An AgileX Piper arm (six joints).
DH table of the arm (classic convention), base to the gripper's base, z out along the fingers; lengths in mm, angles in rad. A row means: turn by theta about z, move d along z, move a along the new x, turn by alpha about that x. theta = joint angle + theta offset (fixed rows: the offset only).
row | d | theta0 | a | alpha
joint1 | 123 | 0 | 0 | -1.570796
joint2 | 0 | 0.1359 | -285 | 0
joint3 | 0 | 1.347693 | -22 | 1.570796
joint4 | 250.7 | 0 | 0 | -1.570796
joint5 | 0 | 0 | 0 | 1.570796
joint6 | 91 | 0 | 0 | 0
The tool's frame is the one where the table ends.
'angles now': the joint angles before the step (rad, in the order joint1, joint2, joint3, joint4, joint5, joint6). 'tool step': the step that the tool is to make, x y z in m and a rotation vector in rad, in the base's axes. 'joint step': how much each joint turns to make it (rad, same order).
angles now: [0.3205 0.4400 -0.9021 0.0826 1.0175 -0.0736]
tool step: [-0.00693 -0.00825 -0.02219 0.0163 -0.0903 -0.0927]
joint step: [-0.0511 -0.1070 0.1231 -0.0473 -0.1088 0.0291]
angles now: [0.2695 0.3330 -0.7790 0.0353 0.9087 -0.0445]
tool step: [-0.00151 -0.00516 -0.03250 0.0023 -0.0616 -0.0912]
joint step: [-0.0678 -0.1033 0.1549 -0.0330 -0.1122 0.0166]
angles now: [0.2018 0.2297 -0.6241 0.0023 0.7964 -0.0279]
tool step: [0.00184 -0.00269 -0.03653 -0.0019 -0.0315 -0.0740]
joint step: [-0.0680 -0.0908 0.1585 -0.0119 -0.0985 0.0039]
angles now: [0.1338 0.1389 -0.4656 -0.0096 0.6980 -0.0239]
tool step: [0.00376 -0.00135 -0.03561 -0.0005 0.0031 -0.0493]
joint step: [-0.0494 -0.0678 0.1415 -0.0008 -0.0706 0.0009]
